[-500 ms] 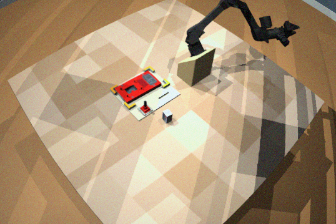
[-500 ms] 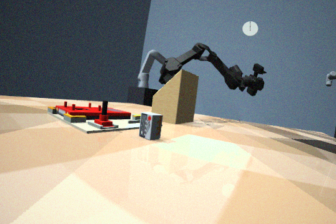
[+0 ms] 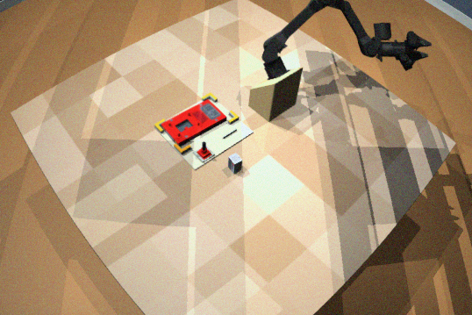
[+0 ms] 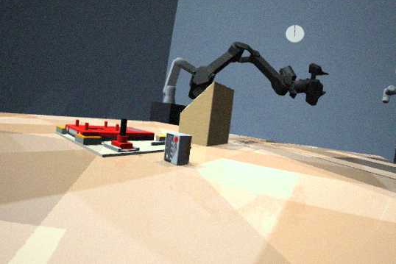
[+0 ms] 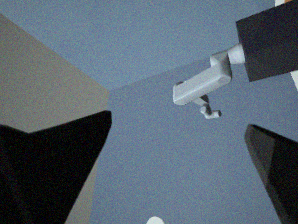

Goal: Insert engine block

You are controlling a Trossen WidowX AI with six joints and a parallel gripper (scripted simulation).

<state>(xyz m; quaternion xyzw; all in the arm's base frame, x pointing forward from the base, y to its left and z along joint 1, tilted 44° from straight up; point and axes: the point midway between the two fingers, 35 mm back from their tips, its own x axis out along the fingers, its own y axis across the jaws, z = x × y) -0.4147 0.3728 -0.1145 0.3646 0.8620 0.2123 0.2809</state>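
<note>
The engine block is 75 cm ahead of my gripper tip, 25 cm to the right of it and 28 cm below it. From my gripper tip the other things lie so: pale baseplate: 74 cm ahead, 44 cm to the right, 29 cm below.
</note>
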